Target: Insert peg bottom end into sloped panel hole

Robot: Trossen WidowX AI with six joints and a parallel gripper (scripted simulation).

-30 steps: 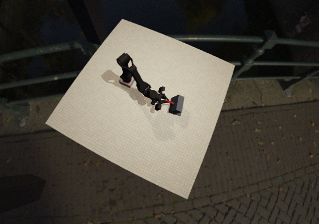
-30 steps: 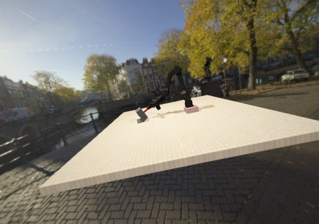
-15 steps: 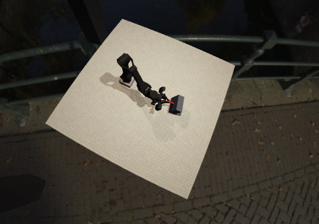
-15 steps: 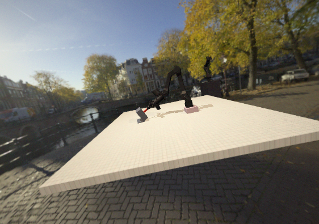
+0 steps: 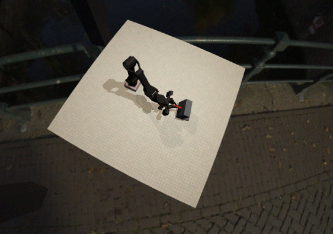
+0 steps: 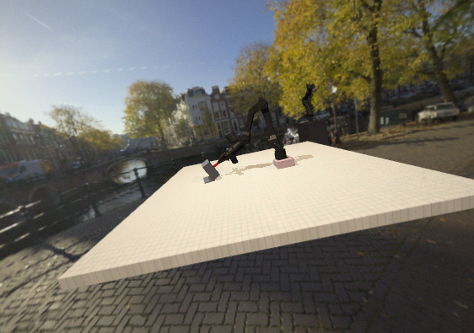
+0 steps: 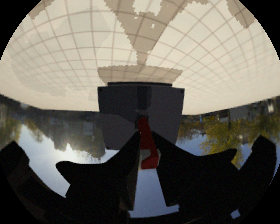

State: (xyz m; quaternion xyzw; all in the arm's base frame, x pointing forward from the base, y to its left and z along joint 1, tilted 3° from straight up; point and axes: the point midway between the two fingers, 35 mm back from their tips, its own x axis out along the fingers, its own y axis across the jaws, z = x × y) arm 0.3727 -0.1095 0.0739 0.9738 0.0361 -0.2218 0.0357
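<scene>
The red peg lies 20 mm behind my gripper tip and 10 mm above it. Also, from my gripper tip: sloped grey panel: 60 mm ahead, 30 mm below.
</scene>
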